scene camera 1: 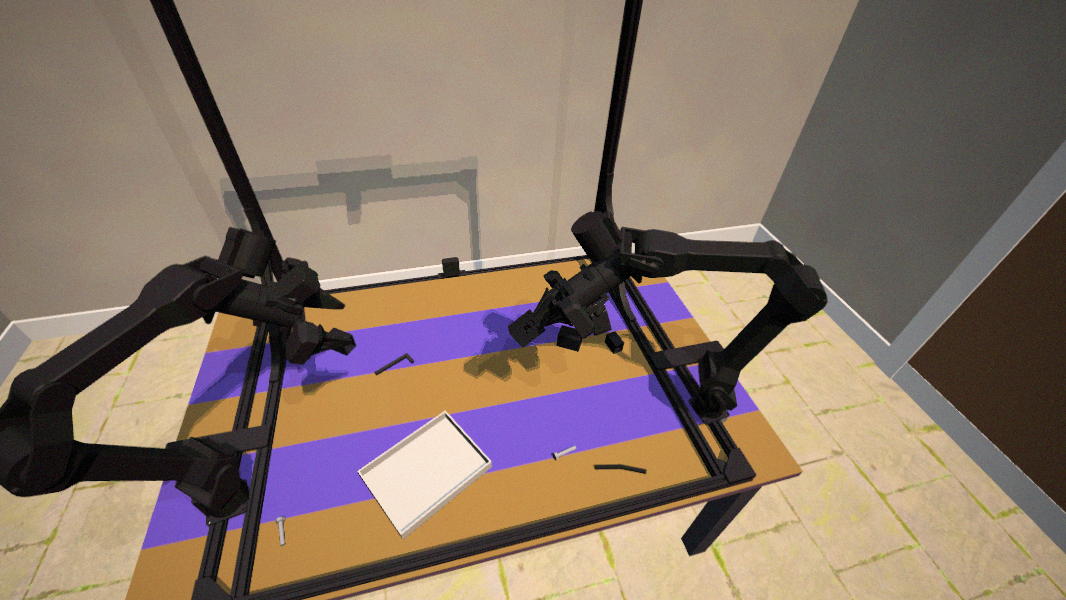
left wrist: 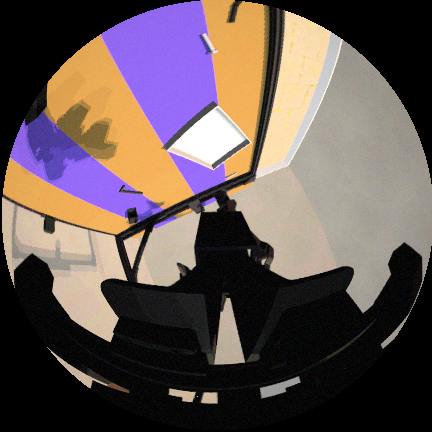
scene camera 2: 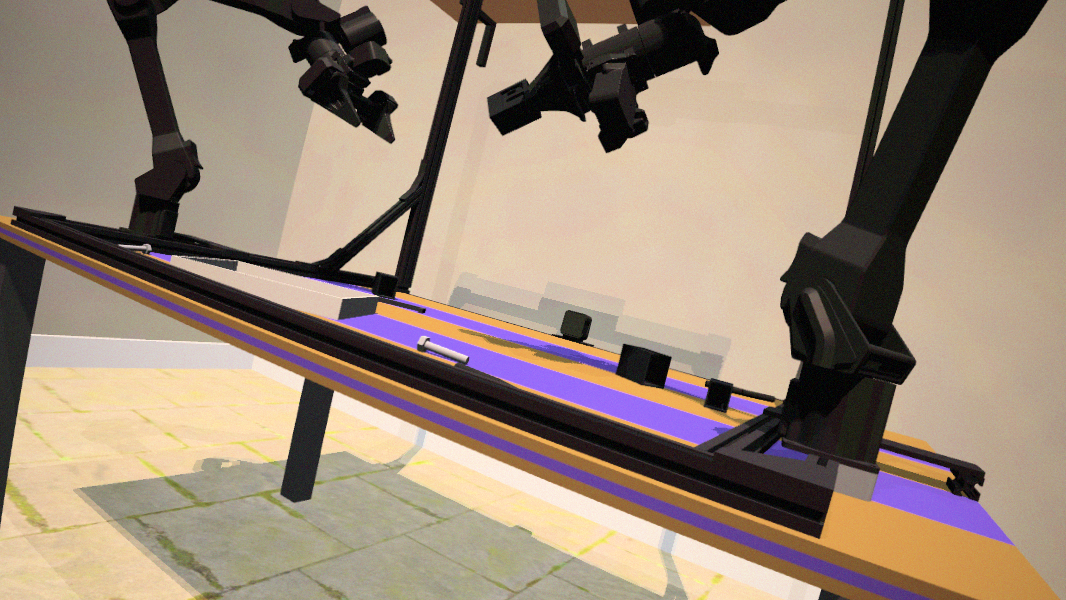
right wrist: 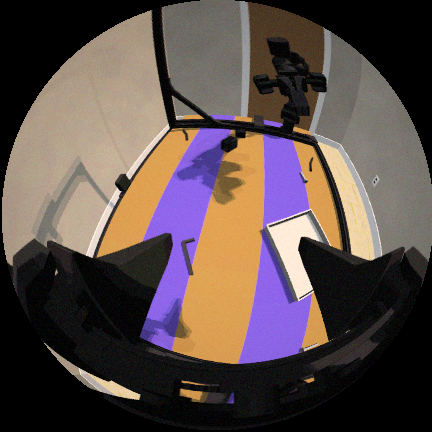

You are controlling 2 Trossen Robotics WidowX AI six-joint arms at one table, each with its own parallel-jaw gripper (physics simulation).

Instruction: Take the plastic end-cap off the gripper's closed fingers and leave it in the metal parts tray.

Scene:
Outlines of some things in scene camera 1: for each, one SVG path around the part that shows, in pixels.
My left gripper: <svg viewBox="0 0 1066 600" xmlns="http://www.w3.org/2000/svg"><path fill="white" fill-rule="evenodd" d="M593 264L587 267L585 264L579 267L581 271L569 280L562 278L559 272L550 270L543 275L552 289L545 289L541 300L532 314L542 327L555 323L568 324L569 326L574 326L583 339L592 333L596 336L612 330L605 307L605 302L610 299L606 293L611 290Z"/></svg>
My right gripper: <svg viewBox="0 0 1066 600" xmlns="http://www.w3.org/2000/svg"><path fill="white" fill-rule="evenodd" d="M288 257L282 262L285 274L281 274L281 280L278 282L267 280L265 285L259 284L259 299L254 312L248 319L253 320L253 326L260 327L262 322L279 325L280 331L286 333L290 327L293 327L293 332L285 342L286 358L290 363L304 365L312 355L348 346L351 344L352 339L326 332L321 324L317 327L314 323L306 321L304 307L344 309L345 304L320 288L318 273L308 267L307 261Z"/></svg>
A plastic end-cap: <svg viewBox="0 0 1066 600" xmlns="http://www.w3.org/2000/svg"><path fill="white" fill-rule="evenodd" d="M530 309L508 326L509 334L522 348L545 331L544 327L533 317L533 312Z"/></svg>

